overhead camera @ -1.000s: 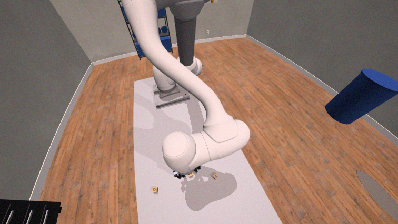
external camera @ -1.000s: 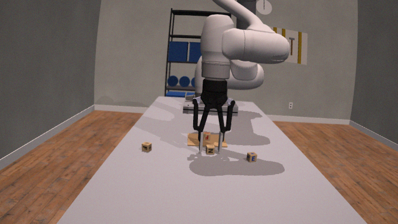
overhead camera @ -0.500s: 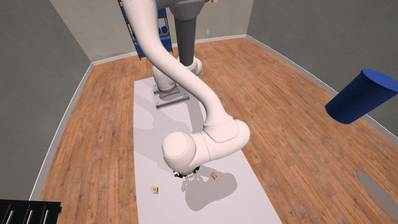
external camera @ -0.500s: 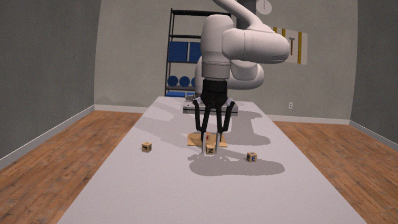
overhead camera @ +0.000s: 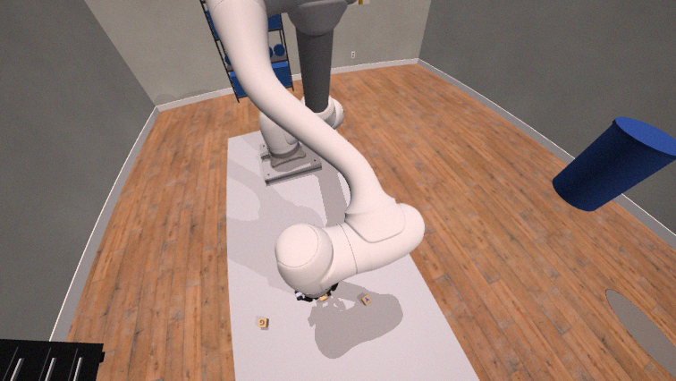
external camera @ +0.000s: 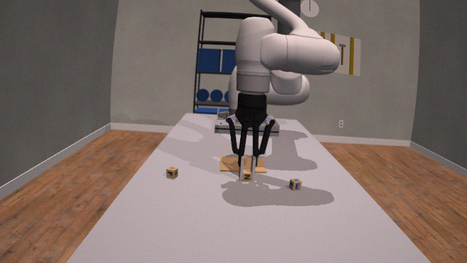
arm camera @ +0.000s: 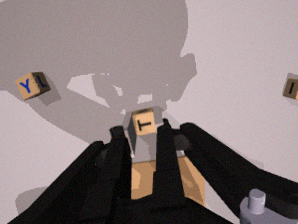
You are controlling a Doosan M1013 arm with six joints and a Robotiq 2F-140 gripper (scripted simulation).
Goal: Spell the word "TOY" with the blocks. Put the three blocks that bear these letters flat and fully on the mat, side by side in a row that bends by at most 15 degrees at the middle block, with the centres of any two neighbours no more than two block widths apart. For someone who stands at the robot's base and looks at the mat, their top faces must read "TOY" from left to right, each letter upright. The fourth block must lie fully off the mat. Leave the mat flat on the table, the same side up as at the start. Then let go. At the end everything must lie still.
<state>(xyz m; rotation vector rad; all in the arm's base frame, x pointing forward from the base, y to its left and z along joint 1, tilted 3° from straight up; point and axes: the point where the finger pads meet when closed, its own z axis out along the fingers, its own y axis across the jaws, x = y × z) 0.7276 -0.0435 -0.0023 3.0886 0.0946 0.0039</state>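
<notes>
Right now the T block is 30 mm below my hand. Round my hand: tan mat: 130 mm behind, 40 mm below.
</notes>
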